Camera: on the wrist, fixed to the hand. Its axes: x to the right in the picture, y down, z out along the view.
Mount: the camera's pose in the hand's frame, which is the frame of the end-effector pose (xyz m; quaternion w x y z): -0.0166 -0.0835 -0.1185 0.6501 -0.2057 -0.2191 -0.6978
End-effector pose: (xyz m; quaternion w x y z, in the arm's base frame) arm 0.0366 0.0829 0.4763 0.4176 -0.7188 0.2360 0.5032
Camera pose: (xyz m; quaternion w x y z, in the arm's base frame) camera 0.1560 0.0273 0.5390 0.5265 -0.6077 -0.5432 0.2418
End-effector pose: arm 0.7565 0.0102 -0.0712 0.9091 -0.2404 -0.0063 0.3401
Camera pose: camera 0.8159 -0.1059 -0.1366 0.7776 -0.2644 -0.4410 -0.3619
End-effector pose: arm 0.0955 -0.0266 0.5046 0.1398 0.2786 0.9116 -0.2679
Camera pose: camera 0.0477 -0.0252 0.6424 0.1610 -0.5425 0.8116 -0.1453
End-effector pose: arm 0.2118 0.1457 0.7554 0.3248 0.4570 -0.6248 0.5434
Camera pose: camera 0.2844 0.2657 0.7958 0.5475 0.7854 -0.2702 -0.1020
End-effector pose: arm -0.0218 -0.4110 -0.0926 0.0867 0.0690 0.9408 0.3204
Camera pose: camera -0.0364 -0.5497 -0.0496 0.5003 -0.5593 0.5749 0.3262
